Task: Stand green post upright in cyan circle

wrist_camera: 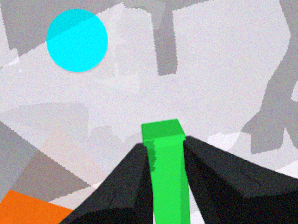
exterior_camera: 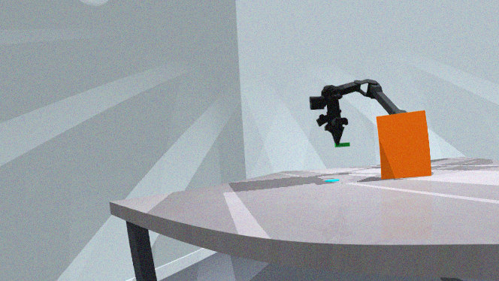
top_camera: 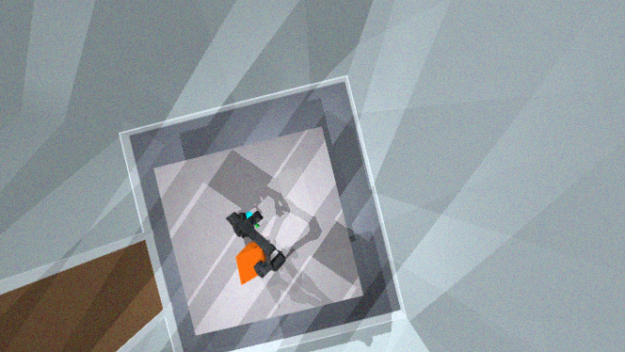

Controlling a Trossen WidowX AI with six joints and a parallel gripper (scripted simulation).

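Right now the green post is 20 mm behind my gripper tip and 10 mm to the right of it. Round my gripper tip: cyan circle (30 mm ahead, 70 mm to the left, 140 mm below).
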